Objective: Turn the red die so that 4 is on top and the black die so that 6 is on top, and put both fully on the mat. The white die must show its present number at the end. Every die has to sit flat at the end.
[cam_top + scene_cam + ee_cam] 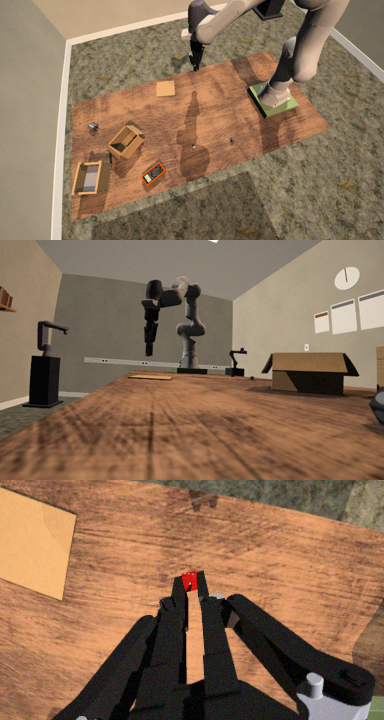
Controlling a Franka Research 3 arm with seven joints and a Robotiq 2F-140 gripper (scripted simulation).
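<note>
Right now the red die is 10 mm to the right of my hand and 30 mm below it. The rest, counted from my hand: tan mat (250 mm ahead, 20 mm to the left, 130 mm below); white die (180 mm ahead, 520 mm to the left, 120 mm below); black die (60 mm behind, 550 mm to the left, 120 mm below).
</note>
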